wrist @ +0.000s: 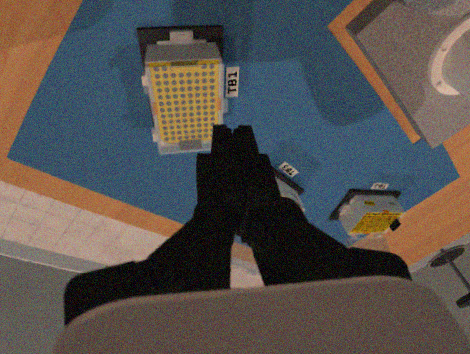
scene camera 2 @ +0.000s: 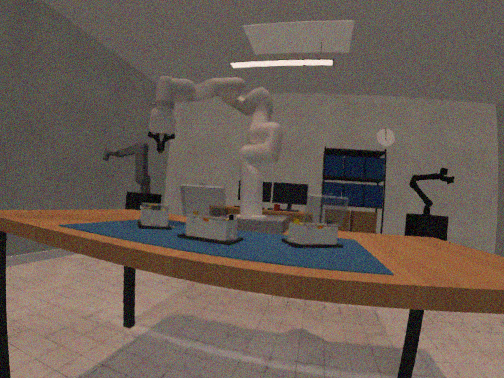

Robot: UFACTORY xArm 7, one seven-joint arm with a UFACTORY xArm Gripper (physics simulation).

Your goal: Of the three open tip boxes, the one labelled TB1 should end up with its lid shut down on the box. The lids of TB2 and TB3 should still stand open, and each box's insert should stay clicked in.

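Frame: origin at the arm's base, x up, y back, z right, level; millimetres.
Where they show: gripper, between the fingertips: (wrist: 227, 149) (scene camera 2: 160, 152); arm's base, origin of its link: (wrist: 467, 54) (scene camera 2: 251, 217).
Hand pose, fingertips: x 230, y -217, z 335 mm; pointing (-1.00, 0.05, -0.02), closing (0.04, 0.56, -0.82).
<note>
Things, the pixels of their top centre, and the offset from my fingertips. "*": a spot on its surface instead. Level surfaces: height alone.
- box labelled TB1, centre of its top: (wrist: 198, 113) (scene camera 2: 158, 204) dz -64, dx -196, dy -80 mm
- left box, a spot on its surface: (scene camera 2: 154, 217) * dz -91, dx -238, dy -136 mm
- middle box, centre of its top: (wrist: 276, 210) (scene camera 2: 214, 215) dz -313, dx -208, dy -170 mm
- right box, centre of its top: (wrist: 380, 222) (scene camera 2: 311, 222) dz -586, dx -208, dy -75 mm
- TB2, centre of its top: (wrist: 379, 228) dz -591, dx -199, dy -86 mm
- TB3, a spot on its surface: (wrist: 288, 192) * dz -330, dx -238, dy -141 mm
- blue mat, height of its surface: dx -274 mm
- wooden table, height of its surface: dx -277 mm
My gripper (scene camera 2: 160, 149) (wrist: 227, 149) is shut and empty, high above the left end of the mat. The box labelled TB1 (wrist: 185, 102) is upper left in the wrist view; its yellow insert shows through what looks like its clear lid, lying down. It matches the left box (scene camera 2: 154, 217) in the scene view, which has no raised lid. The middle box (scene camera 2: 212, 228) and right box (scene camera 2: 313, 234) have lids (scene camera 2: 202, 200) (scene camera 2: 328, 207) standing open; their labels are unreadable there. TB2 (wrist: 371, 217) is lower right in the wrist view; TB3 (wrist: 288, 192) is partly hidden by my fingers. Insert seating cannot be judged.
The boxes stand on a blue mat (scene camera 2: 280, 254) (wrist: 280, 95) on a wooden table (scene camera 2: 450, 267). The arm's base (scene camera 2: 262, 223) stands behind the boxes. Monitors (scene camera 2: 290, 194), a shelf unit (scene camera 2: 355, 151) and another robot arm (scene camera 2: 425, 187) are in the background.
</note>
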